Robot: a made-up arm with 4 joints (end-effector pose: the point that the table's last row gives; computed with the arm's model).
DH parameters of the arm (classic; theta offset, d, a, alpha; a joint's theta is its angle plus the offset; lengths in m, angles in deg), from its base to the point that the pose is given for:
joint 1: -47.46 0 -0.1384 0
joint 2: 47.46 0.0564 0.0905 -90
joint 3: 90 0.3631 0.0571 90
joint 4: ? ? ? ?
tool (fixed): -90 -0.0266 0 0
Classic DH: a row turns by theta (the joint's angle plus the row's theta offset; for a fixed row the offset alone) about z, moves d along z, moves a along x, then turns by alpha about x.
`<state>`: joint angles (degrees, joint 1 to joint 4).
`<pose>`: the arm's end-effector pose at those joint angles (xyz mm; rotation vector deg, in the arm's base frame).
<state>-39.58 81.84 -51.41 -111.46</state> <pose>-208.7 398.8 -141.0 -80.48 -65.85 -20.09</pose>
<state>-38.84 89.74 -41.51 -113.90</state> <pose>-268.2 338.7 -125.9 -83.38 -68.25 -6.55</pose>
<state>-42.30 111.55 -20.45 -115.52</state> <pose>-330.5 191.5 -77.4 -86.80 -75.76 24.03</pose>
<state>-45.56 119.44 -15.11 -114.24</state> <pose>-329.3 153.5 -62.9 -86.39 -77.35 32.64</pose>
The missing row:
joint 4: 90 -0.1945 0.0273 -90
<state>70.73 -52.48 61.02 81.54</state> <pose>-282.2 308.5 210.1 63.19 59.91 -28.61</pose>
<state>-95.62 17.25 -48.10 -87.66</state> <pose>446.2 127.5 -145.4 -101.18 25.70 -95.05</pose>
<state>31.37 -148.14 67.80 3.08</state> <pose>243.4 -85.4 205.4 69.80 39.21 -102.50</pose>
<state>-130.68 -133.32 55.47 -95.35</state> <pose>-184.8 -117.1 170.3 -110.84 -45.71 111.23</pose>
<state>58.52 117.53 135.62 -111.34</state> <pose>-336.6 -341.9 244.5 66.52 36.68 -29.88</pose>
